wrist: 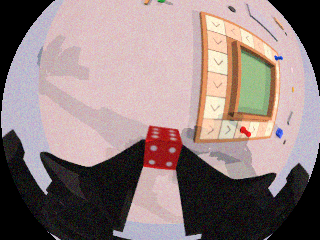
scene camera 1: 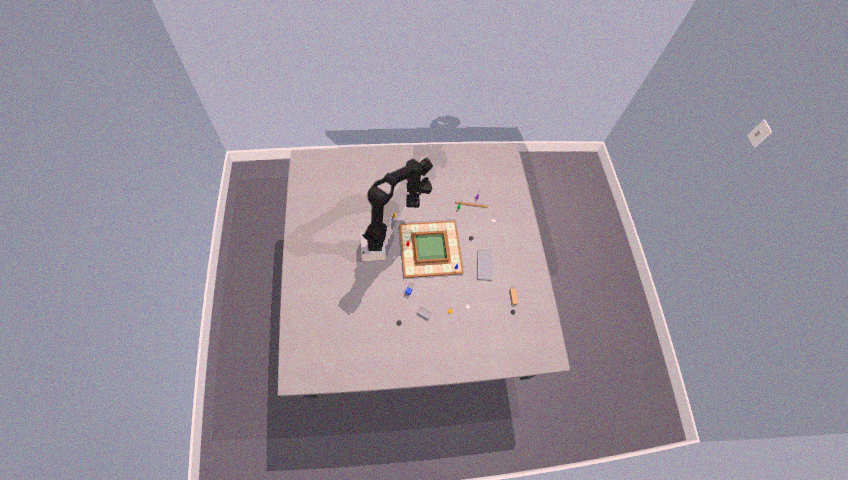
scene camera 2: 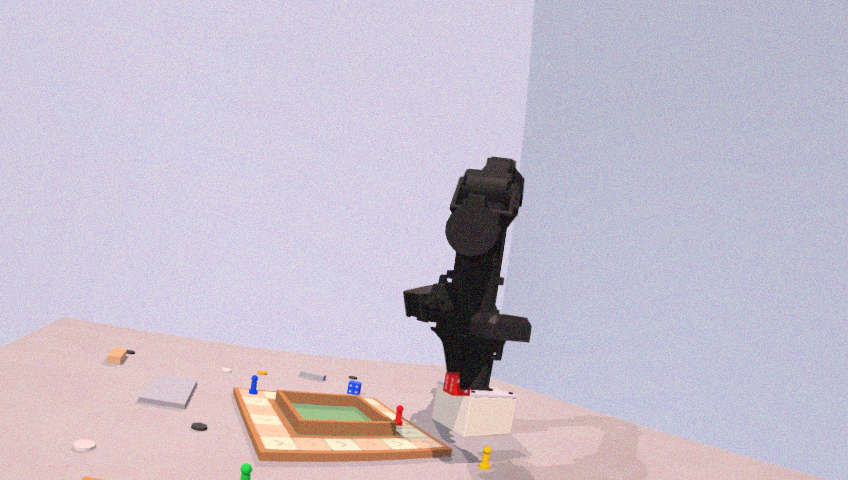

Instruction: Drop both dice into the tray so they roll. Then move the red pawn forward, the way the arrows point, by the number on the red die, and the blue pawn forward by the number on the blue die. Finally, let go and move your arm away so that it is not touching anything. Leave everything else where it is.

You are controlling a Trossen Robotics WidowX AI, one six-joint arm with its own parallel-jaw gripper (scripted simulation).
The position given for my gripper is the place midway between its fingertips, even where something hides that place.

In view: my gripper (scene camera 2: 458,386).
My gripper also shows in the wrist view (wrist: 161,146).
